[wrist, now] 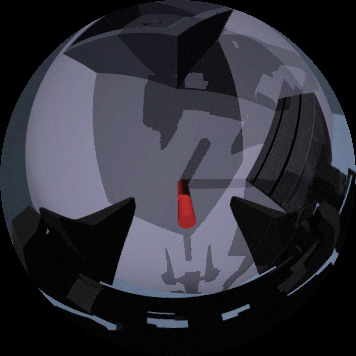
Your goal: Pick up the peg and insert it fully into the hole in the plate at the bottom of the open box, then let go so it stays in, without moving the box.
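Places are measured from the arm's base along level axes (x back, y right, z up), in millimetres.
Pixels of known places: gripper, fingertip midpoint: (184, 202); arm's base at its link origin: (316, 179).
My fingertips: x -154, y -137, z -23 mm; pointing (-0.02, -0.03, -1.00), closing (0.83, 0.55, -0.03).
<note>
Ahead of a thing's pixels: the offset from my fingertips to its middle. Level surfaces: height alone.
The red peg {dz -22, dx +5, dy -5 mm} (186, 210) stands upright on the table, near the middle of the wrist view, with its top end toward the camera. My gripper (184, 202) is open, with one dark finger to the left of the peg and one to the right, and a gap on each side. The peg shows between the two fingertips, touching neither. The dark open box {dz -13, dx -164, dy +169 mm} (135, 55) is at the top of the view, partly cut off by the view's edge. The plate's hole (150, 23) shows faintly inside it, in shadow.
A dark block with grooves (287, 145) stands on the table {dz -62 mm} (60, 130) at the right, beyond the right finger. Shadows of the arm and other things fall across the table around the peg and the box.
</note>
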